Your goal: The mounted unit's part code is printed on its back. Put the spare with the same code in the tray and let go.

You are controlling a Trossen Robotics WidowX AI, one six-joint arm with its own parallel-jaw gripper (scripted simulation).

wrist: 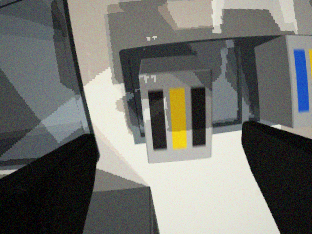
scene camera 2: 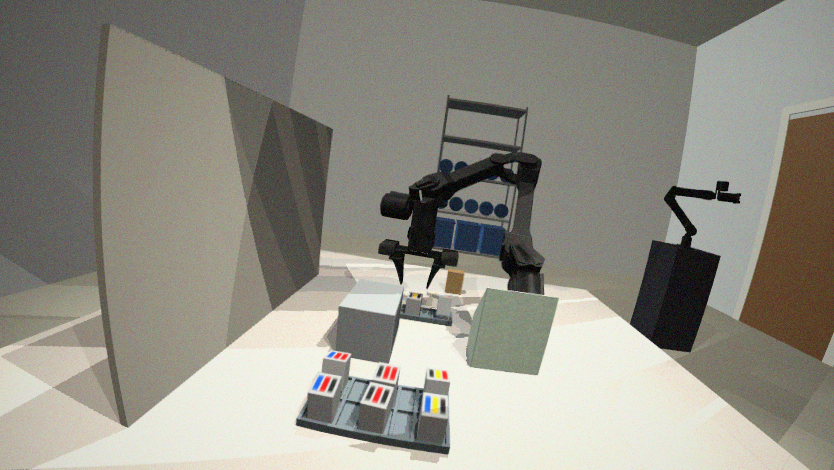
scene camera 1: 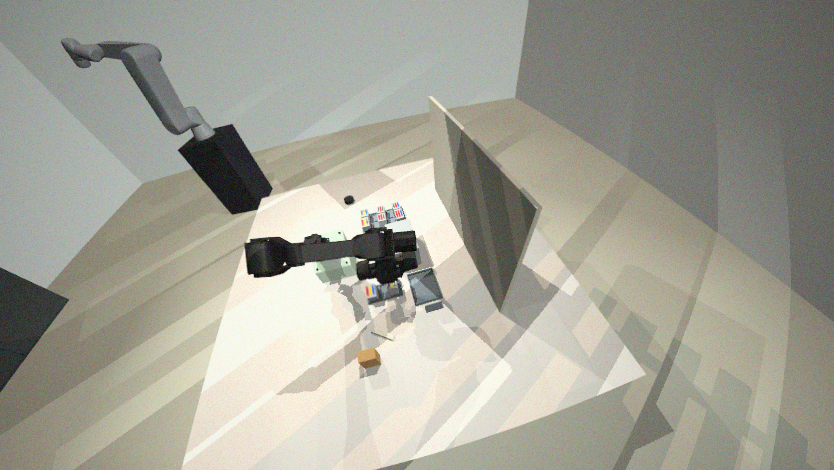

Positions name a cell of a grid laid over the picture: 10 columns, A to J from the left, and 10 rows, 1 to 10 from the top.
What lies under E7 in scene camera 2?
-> A grey mounted unit.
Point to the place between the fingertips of the gripper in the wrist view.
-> F6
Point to a tall panel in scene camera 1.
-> At F5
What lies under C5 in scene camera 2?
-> A tall panel.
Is the gripper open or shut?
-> Open.
